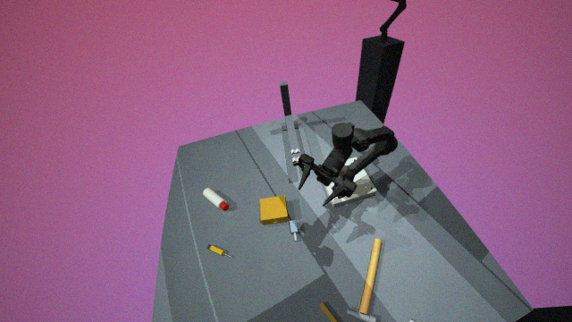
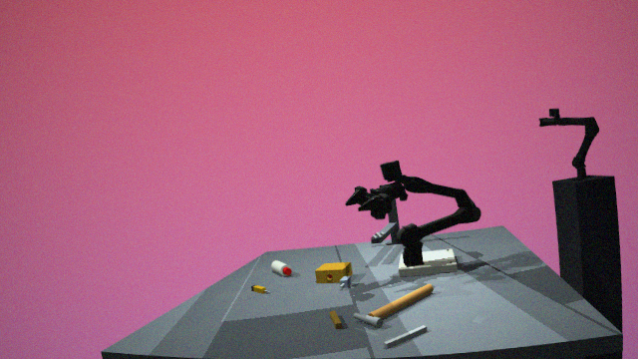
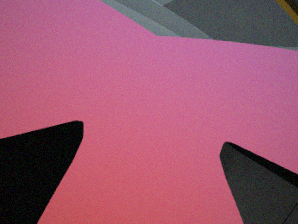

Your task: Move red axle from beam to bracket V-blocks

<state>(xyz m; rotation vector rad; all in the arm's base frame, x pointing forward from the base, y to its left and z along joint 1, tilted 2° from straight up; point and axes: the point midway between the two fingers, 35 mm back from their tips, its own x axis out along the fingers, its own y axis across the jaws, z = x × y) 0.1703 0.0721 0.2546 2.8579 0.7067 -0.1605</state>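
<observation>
My gripper tip is 60 mm short of the small pale block, 30 mm to the left of it and 270 mm above it. From my gripper tip the other things lie so: small yellow screwdriver (380 mm ahead, 90 mm to the right, 270 mm below); then yellow beam (100 mm ahead, 150 mm to the right, 250 mm below); then grey bar (80 mm behind, 450 mm to the left, 270 mm below).
</observation>
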